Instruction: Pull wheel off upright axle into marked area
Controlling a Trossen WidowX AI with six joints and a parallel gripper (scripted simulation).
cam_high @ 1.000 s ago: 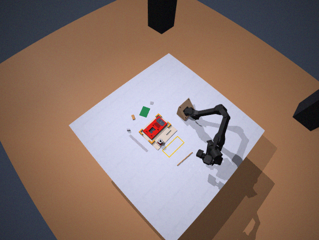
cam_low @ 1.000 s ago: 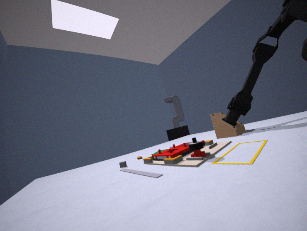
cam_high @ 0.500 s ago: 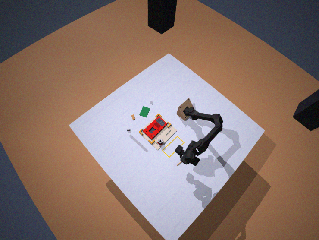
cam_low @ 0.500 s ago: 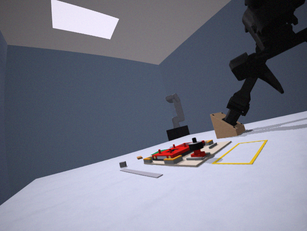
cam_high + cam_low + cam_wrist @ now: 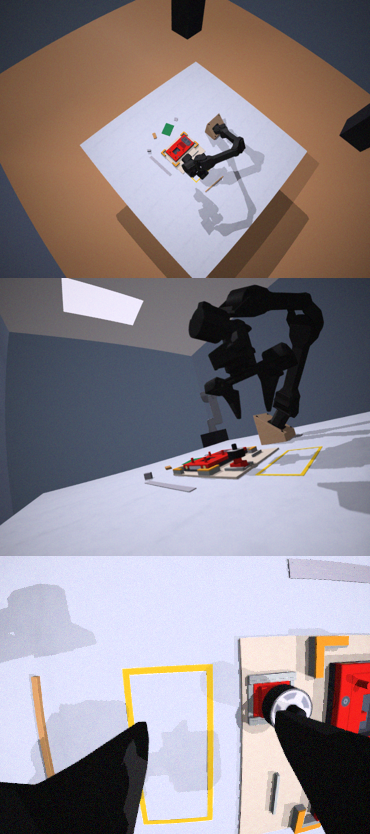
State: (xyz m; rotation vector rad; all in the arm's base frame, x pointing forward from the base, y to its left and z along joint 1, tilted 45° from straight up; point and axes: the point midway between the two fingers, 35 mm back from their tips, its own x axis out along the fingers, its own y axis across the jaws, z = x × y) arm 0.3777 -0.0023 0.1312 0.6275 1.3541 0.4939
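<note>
Now: the wheel 80 mm to the right of my gripper tip, 70 mm below it and 20 mm behind it. Round my gripper tip: black axle: 80 mm to the right, 80 mm below, 30 mm behind; then wooden stick: 170 mm to the left, 110 mm below, 60 mm behind; then grey strip: 210 mm to the right, 110 mm below, 100 mm ahead.
</note>
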